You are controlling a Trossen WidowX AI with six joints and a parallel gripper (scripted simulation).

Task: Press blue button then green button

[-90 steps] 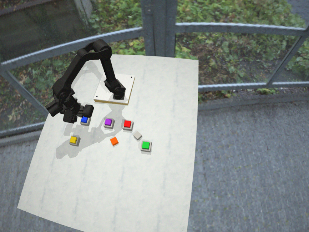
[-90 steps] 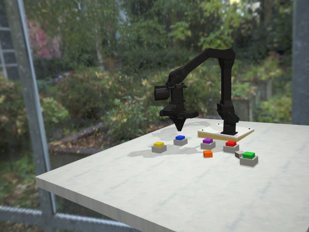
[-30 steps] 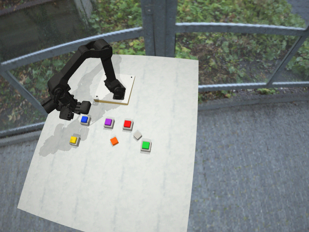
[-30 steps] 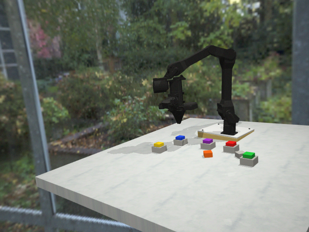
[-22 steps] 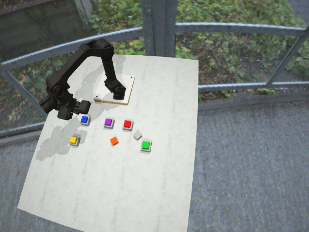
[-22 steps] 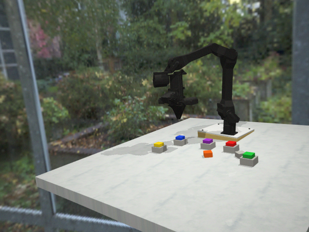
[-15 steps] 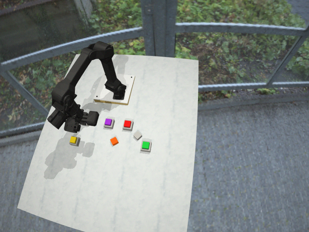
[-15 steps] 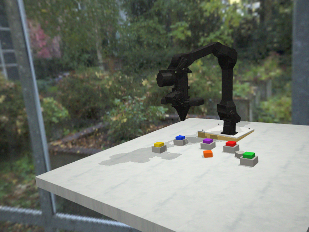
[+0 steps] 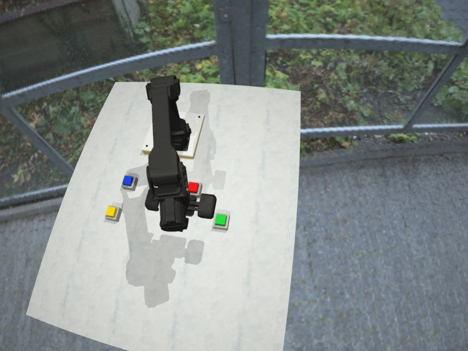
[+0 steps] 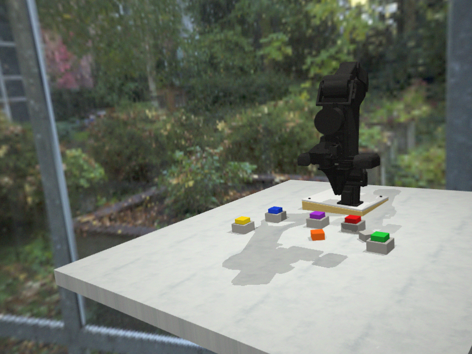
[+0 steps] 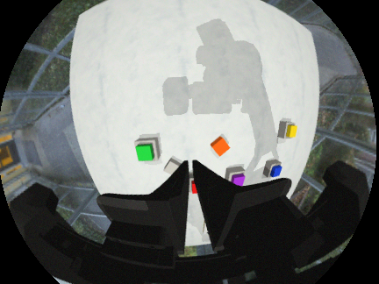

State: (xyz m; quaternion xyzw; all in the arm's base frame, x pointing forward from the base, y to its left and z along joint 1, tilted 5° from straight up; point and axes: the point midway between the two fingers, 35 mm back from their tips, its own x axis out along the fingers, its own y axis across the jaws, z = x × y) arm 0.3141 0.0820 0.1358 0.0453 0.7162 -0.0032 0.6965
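The green button is 20 mm behind my gripper tip, 90 mm to the left of it and 100 mm below it. Also, from my gripper tip: red button 130 mm behind, 10 mm to the right, 100 mm below; orange block 30 mm behind, 80 mm to the right, 120 mm below; grey block 70 mm behind, 40 mm to the left, 120 mm below.
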